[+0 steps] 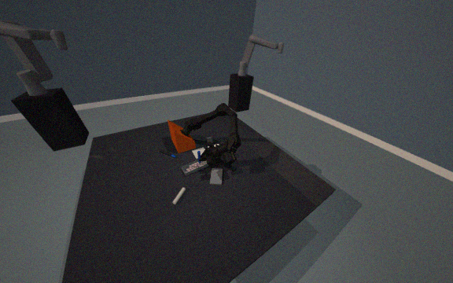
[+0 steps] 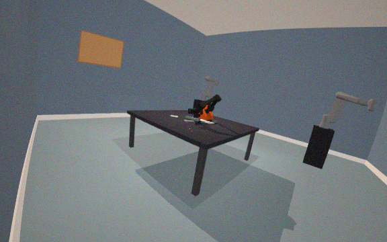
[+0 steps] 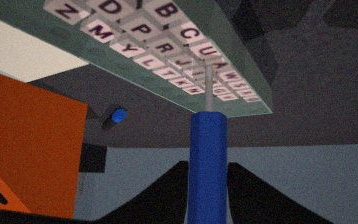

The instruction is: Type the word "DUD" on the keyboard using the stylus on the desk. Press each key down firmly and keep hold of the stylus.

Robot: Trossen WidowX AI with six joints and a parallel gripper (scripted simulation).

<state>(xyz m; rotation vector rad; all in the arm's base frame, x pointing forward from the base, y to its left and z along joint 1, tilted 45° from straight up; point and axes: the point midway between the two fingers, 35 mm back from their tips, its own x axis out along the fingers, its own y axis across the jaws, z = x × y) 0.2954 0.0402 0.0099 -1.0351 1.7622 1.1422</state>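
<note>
Now: the blue stylus 1 cm below my gripper tip. Round my gripper tip: white stylus tip 5 cm below; d key 7 cm below, 5 cm to the left, 2 cm behind; u key 7 cm below.
</note>
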